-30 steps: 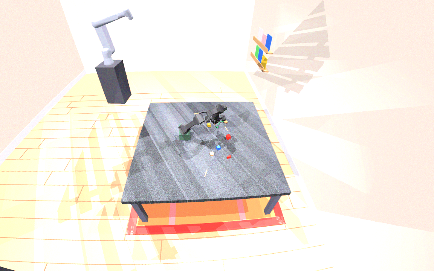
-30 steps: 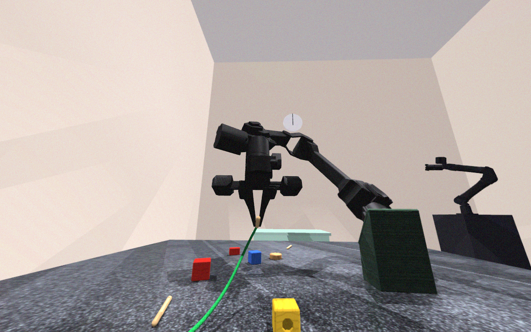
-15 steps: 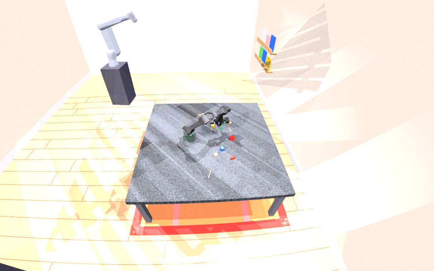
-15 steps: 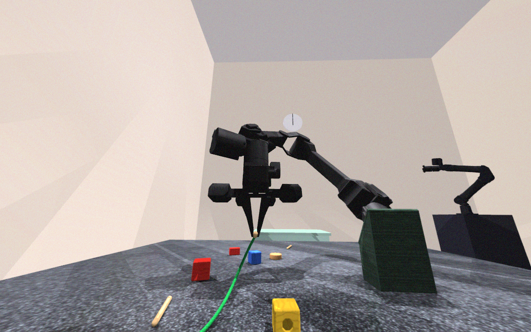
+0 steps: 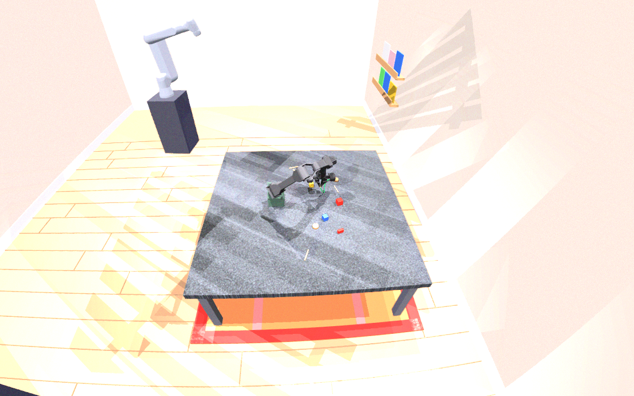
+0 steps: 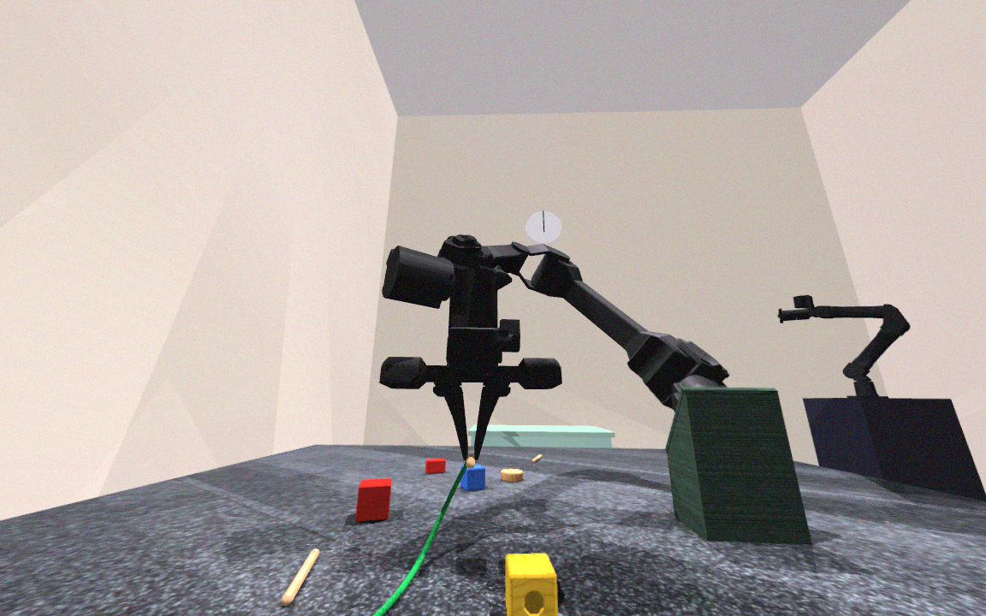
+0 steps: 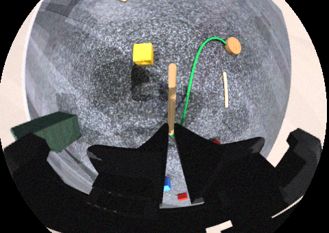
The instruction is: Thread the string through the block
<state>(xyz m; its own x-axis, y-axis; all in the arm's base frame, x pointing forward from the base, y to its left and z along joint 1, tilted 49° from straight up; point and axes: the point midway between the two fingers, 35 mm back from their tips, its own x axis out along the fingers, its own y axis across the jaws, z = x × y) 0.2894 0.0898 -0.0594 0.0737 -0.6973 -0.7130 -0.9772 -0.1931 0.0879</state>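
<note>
Now: gripper tip 6 cm past the yellow wooden block, 9 cm to the right of it and 6 cm above it. The rest, counted from my gripper tip: red cube (14 cm ahead, 7 cm to the right, 6 cm below); then round wooden button (12 cm ahead, 18 cm to the left, 7 cm below); then blue cube (4 cm ahead, 22 cm to the right, 6 cm below).
</note>
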